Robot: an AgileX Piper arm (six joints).
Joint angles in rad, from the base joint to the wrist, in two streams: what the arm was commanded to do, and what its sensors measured. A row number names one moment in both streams.
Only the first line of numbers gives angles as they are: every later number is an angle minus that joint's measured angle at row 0.
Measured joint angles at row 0: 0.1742 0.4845 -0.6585 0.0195 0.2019 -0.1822
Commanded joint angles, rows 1 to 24: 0.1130 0.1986 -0.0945 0.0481 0.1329 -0.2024; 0.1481 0.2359 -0.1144 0.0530 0.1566 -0.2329; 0.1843 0.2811 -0.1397 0.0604 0.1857 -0.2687; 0.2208 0.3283 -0.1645 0.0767 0.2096 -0.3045; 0.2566 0.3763 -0.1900 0.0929 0.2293 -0.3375; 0.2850 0.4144 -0.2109 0.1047 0.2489 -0.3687; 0.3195 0.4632 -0.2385 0.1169 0.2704 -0.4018; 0.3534 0.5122 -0.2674 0.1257 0.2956 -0.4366; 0.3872 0.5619 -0.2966 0.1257 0.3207 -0.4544; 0.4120 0.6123 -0.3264 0.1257 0.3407 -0.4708; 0.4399 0.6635 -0.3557 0.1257 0.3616 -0.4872; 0.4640 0.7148 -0.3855 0.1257 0.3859 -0.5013; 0.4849 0.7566 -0.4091 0.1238 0.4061 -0.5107; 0.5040 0.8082 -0.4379 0.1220 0.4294 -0.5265; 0.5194 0.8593 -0.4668 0.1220 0.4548 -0.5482; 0.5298 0.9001 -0.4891 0.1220 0.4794 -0.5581; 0.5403 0.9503 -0.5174 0.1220 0.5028 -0.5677; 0.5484 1.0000 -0.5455 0.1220 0.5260 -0.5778; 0.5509 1.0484 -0.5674 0.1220 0.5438 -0.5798; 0.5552 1.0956 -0.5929 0.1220 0.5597 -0.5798; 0.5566 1.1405 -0.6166 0.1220 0.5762 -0.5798; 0.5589 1.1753 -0.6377 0.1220 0.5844 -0.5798; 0.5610 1.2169 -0.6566 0.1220 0.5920 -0.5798; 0.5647 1.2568 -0.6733 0.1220 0.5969 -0.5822
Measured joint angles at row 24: 0.5534 1.1288 -0.6071 0.1196 0.5572 -0.5662
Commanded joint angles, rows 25 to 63: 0.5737 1.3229 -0.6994 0.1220 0.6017 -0.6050; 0.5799 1.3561 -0.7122 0.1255 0.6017 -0.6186; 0.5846 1.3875 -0.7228 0.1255 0.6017 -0.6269; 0.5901 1.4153 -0.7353 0.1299 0.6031 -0.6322; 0.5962 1.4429 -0.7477 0.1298 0.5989 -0.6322; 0.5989 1.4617 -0.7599 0.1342 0.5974 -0.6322; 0.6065 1.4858 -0.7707 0.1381 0.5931 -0.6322; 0.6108 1.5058 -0.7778 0.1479 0.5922 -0.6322; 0.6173 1.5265 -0.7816 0.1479 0.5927 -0.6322; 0.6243 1.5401 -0.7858 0.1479 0.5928 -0.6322; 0.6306 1.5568 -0.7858 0.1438 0.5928 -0.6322; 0.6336 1.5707 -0.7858 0.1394 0.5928 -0.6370; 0.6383 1.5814 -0.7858 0.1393 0.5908 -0.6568; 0.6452 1.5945 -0.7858 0.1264 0.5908 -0.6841; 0.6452 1.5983 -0.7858 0.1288 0.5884 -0.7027; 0.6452 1.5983 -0.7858 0.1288 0.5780 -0.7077; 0.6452 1.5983 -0.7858 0.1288 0.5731 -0.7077; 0.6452 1.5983 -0.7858 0.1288 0.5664 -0.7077; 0.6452 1.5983 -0.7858 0.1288 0.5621 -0.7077; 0.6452 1.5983 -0.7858 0.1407 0.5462 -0.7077; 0.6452 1.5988 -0.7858 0.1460 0.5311 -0.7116; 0.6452 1.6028 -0.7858 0.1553 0.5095 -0.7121; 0.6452 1.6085 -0.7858 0.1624 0.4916 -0.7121; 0.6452 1.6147 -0.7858 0.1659 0.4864 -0.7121; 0.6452 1.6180 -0.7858 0.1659 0.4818 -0.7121; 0.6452 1.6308 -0.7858 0.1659 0.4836 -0.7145; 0.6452 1.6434 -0.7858 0.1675 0.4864 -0.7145; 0.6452 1.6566 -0.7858 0.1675 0.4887 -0.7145; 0.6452 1.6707 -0.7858 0.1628 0.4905 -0.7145; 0.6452 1.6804 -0.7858 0.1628 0.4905 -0.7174; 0.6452 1.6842 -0.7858 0.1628 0.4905 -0.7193; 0.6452 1.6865 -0.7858 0.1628 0.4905 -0.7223; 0.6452 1.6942 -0.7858 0.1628 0.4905 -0.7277; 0.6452 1.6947 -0.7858 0.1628 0.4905 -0.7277; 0.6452 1.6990 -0.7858 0.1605 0.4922 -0.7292; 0.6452 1.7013 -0.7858 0.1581 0.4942 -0.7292; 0.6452 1.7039 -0.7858 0.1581 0.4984 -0.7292; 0.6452 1.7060 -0.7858 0.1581 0.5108 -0.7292; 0.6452 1.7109 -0.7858 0.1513 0.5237 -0.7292
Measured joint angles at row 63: 0.6425 1.6867 -0.7883 0.1682 0.4960 -0.7147
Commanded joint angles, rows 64 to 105: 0.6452 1.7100 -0.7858 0.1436 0.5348 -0.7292; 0.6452 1.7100 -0.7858 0.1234 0.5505 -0.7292; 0.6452 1.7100 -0.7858 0.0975 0.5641 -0.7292; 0.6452 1.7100 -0.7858 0.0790 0.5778 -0.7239; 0.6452 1.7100 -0.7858 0.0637 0.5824 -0.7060; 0.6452 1.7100 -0.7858 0.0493 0.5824 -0.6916; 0.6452 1.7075 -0.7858 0.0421 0.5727 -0.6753; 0.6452 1.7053 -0.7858 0.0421 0.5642 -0.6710; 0.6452 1.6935 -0.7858 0.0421 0.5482 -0.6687; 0.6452 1.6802 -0.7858 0.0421 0.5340 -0.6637; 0.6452 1.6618 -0.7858 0.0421 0.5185 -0.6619; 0.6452 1.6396 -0.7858 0.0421 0.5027 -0.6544; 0.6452 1.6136 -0.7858 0.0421 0.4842 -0.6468; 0.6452 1.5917 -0.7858 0.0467 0.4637 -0.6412; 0.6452 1.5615 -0.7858 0.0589 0.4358 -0.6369; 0.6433 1.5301 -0.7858 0.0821 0.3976 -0.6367; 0.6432 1.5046 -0.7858 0.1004 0.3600 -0.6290; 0.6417 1.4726 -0.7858 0.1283 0.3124 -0.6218; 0.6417 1.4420 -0.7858 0.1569 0.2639 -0.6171; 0.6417 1.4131 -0.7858 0.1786 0.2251 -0.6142; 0.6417 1.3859 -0.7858 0.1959 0.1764 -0.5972; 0.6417 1.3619 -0.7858 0.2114 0.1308 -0.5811; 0.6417 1.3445 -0.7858 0.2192 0.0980 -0.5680; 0.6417 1.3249 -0.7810 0.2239 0.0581 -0.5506; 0.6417 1.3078 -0.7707 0.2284 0.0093 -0.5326; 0.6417 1.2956 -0.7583 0.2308 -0.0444 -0.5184; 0.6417 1.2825 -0.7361 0.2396 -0.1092 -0.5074; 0.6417 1.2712 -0.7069 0.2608 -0.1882 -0.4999; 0.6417 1.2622 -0.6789 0.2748 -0.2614 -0.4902; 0.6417 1.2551 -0.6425 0.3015 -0.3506 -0.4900; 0.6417 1.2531 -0.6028 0.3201 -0.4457 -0.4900; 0.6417 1.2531 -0.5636 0.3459 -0.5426 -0.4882; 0.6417 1.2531 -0.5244 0.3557 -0.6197 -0.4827; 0.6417 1.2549 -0.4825 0.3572 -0.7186 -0.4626; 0.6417 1.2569 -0.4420 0.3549 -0.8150 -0.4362; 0.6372 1.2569 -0.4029 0.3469 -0.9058 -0.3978; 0.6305 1.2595 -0.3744 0.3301 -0.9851 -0.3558; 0.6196 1.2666 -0.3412 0.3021 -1.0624 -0.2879; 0.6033 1.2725 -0.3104 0.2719 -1.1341 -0.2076; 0.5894 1.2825 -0.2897 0.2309 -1.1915 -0.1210; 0.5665 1.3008 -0.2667 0.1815 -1.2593 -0.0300; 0.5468 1.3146 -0.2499 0.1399 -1.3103 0.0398
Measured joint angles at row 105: 0.6111 1.2782 -0.3243 0.2812 -1.0409 -0.2297
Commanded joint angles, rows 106 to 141: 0.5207 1.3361 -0.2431 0.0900 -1.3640 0.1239; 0.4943 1.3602 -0.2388 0.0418 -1.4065 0.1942; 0.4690 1.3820 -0.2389 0.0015 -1.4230 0.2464; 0.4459 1.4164 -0.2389 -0.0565 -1.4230 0.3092; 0.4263 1.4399 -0.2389 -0.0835 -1.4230 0.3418; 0.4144 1.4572 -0.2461 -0.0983 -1.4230 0.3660; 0.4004 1.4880 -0.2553 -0.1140 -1.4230 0.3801; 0.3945 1.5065 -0.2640 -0.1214 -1.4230 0.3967; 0.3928 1.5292 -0.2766 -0.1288 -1.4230 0.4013; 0.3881 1.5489 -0.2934 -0.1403 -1.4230 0.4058; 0.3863 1.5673 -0.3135 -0.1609 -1.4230 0.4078; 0.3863 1.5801 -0.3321 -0.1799 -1.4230 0.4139; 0.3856 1.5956 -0.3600 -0.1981 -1.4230 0.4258; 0.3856 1.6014 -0.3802 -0.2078 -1.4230 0.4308; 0.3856 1.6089 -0.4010 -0.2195 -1.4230 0.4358; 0.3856 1.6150 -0.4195 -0.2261 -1.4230 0.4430; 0.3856 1.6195 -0.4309 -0.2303 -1.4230 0.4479; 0.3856 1.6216 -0.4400 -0.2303 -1.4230 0.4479; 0.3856 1.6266 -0.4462 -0.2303 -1.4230 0.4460; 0.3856 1.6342 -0.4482 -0.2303 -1.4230 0.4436; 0.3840 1.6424 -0.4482 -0.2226 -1.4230 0.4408; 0.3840 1.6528 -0.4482 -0.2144 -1.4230 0.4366; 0.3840 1.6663 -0.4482 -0.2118 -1.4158 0.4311; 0.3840 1.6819 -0.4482 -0.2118 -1.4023 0.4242; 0.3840 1.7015 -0.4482 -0.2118 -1.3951 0.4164; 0.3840 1.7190 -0.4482 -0.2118 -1.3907 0.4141; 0.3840 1.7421 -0.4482 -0.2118 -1.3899 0.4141; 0.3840 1.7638 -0.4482 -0.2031 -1.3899 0.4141; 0.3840 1.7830 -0.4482 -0.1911 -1.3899 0.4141; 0.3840 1.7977 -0.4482 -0.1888 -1.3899 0.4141; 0.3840 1.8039 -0.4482 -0.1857 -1.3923 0.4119; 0.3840 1.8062 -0.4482 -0.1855 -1.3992 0.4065; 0.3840 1.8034 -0.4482 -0.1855 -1.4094 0.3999; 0.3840 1.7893 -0.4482 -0.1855 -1.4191 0.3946; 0.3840 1.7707 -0.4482 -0.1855 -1.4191 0.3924; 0.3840 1.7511 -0.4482 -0.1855 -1.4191 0.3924
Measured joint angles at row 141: 0.3914 1.7868 -0.4519 -0.1892 -1.4539 0.4171
